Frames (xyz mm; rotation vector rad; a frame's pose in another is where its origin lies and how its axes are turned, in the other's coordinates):
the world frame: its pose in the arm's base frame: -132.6 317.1 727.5 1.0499 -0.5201 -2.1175
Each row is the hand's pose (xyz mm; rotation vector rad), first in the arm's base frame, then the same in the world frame.
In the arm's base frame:
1: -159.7 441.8 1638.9 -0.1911 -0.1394 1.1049
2: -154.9 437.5 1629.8 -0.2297 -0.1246 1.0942
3: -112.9 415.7 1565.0 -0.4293 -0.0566 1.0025
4: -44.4 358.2 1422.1 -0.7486 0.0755 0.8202
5: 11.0 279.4 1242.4 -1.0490 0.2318 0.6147
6: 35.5 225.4 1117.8 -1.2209 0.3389 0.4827
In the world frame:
1: -557.3 466.5 564.6 0.6176 -0.8167 -2.6410
2: -551.4 465.7 555.1 0.6553 -0.7740 -2.6352
3: -519.1 457.8 482.1 0.8573 -0.5374 -2.6194
4: -430.6 436.8 340.2 1.1963 -0.1436 -2.5266
5: -301.7 401.9 186.2 1.5208 0.2370 -2.3395
6: -206.8 371.5 90.6 1.7031 0.4543 -2.1791

